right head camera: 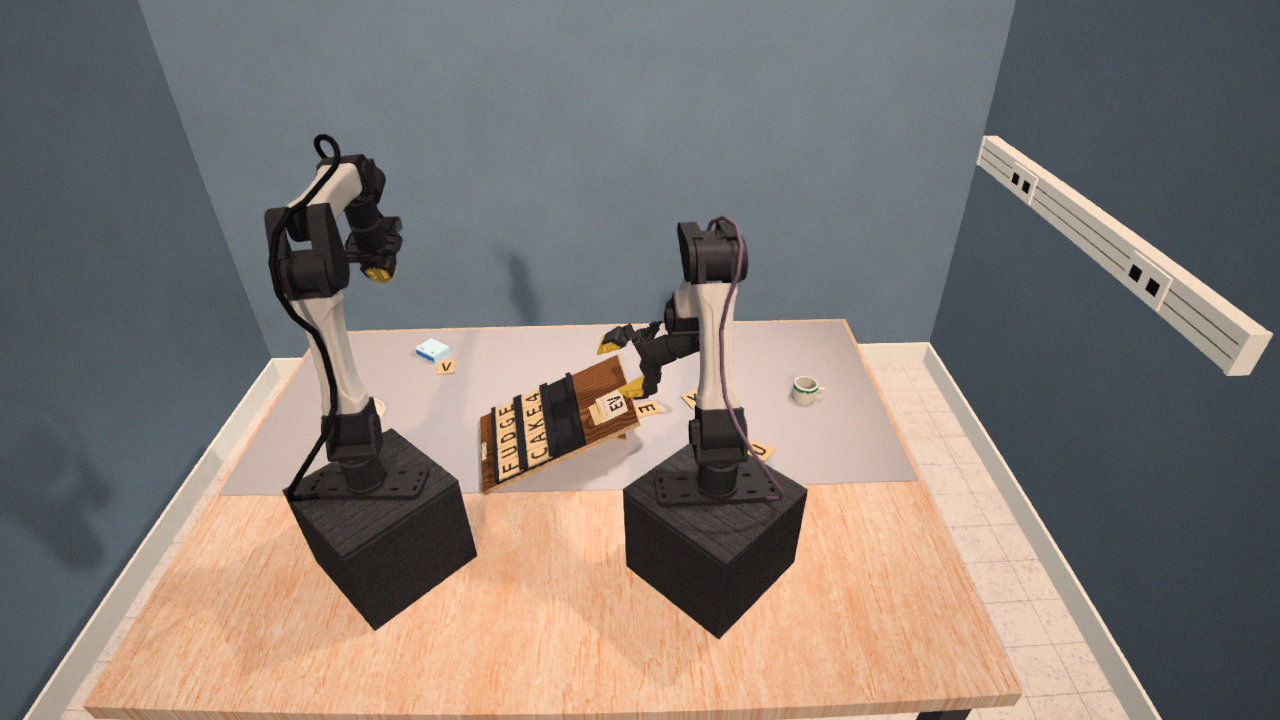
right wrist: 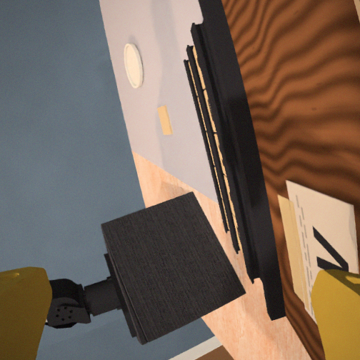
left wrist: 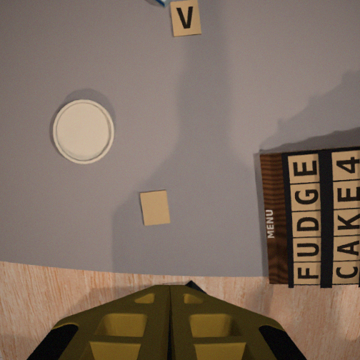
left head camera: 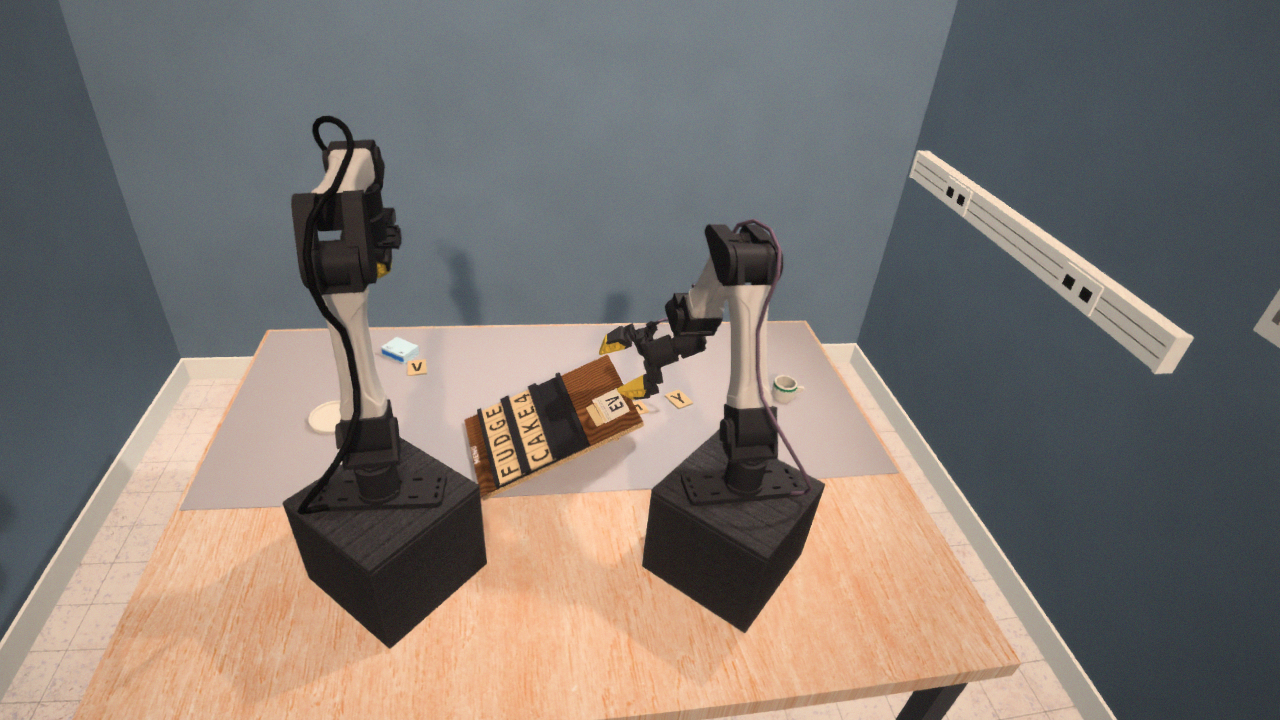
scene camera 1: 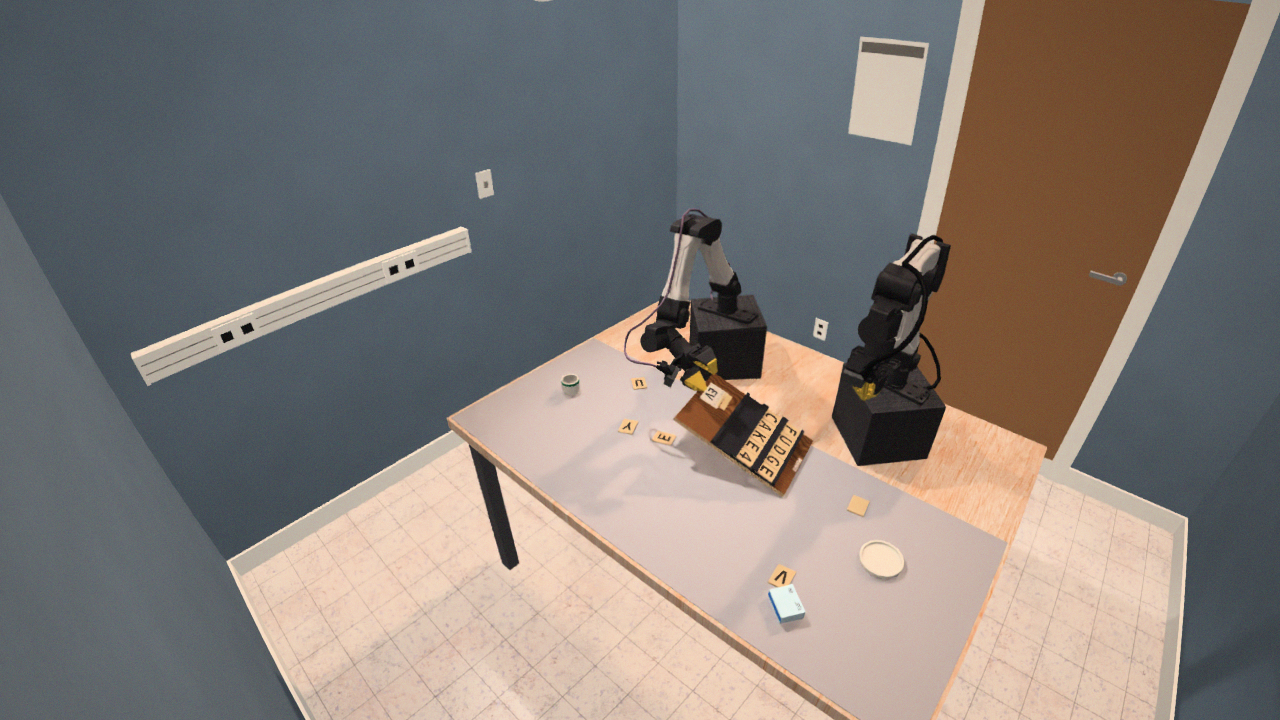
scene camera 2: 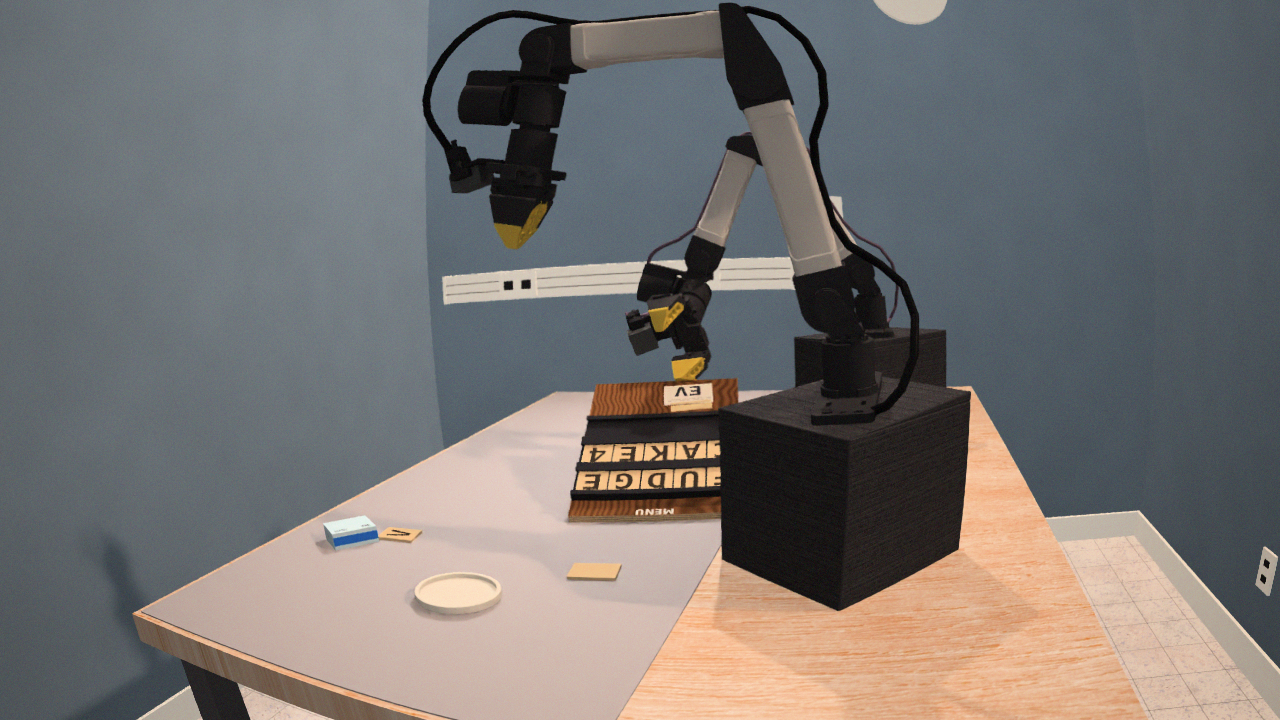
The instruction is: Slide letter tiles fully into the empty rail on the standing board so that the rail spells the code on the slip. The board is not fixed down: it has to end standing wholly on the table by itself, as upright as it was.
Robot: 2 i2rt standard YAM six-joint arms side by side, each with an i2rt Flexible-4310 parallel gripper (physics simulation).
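Places are measured from the left arm's base along level axes (x right, y up, z back), in metres.
Pixels of known places: left gripper, fingertip midpoint: [right head camera: 385, 281] [left head camera: 378, 276] [scene camera 1: 863, 399] [scene camera 2: 512, 248]; right gripper, fingertip midpoint: [right head camera: 608, 372] [left head camera: 608, 372] [scene camera 1: 710, 381] [scene camera 2: 668, 355]; left arm's base, origin of the base link: [right head camera: 368, 485] [left head camera: 381, 493] [scene camera 1: 893, 383] [scene camera 2: 850, 399]; right arm's base, origin of the base link: [right head camera: 715, 489] [left head camera: 741, 486] [scene camera 1: 727, 312] [scene camera 2: 872, 333].
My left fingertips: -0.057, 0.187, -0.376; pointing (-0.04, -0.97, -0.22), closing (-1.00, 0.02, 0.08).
Ahead of a thing's pixels: the offset from my left fingertips to its top centre, as dx, dy, dz. "*": to the spot under its first point.
The wooden board [left head camera: 595, 376] [scene camera 1: 700, 418] [scene camera 2: 626, 396] leans with its MENU edge low and its slip end raised. Two rails read FUDGE and CAKE4; the rail @[* +0.348, -0.293, +0.051] [left head camera: 562, 413] [scene camera 2: 648, 428] nearest the slip is empty. The slip @[+0.448, -0.249, +0.065] [left head camera: 614, 404] [scene camera 2: 687, 394] [right wrist: 325, 225] reads EV. Tiles V @[-0.008, -0.378, -0.229] [scene camera 1: 781, 575] [left wrist: 186, 18], E @[+0.517, -0.378, -0.068] [right head camera: 646, 408] [scene camera 1: 663, 437], Y @[+0.630, -0.378, -0.105] [left head camera: 678, 399] [scene camera 1: 627, 427] and U @[+0.762, -0.378, +0.071] [right head camera: 760, 449] [scene camera 1: 638, 383] lie on the mat. My left gripper [right head camera: 380, 274] [scene camera 2: 516, 237] [left wrist: 169, 296] is shut, high above the mat. My right gripper [left head camera: 621, 367] [scene camera 2: 677, 342] is wide open at the raised end, one finger beside the slip.
A blank tan tile @[-0.031, -0.378, +0.086] [scene camera 1: 858, 505] [left wrist: 155, 207] and a round cream dish @[-0.158, -0.369, -0.033] [scene camera 1: 881, 559] [left wrist: 83, 131] lie beyond the MENU edge. A light blue box @[-0.058, -0.357, -0.286] [scene camera 1: 786, 604] [scene camera 2: 350, 531] is beside the V. A white cup @[+0.901, -0.332, -0.111] [left head camera: 785, 387] [scene camera 1: 570, 385] stands near the mat's far side from the dish.
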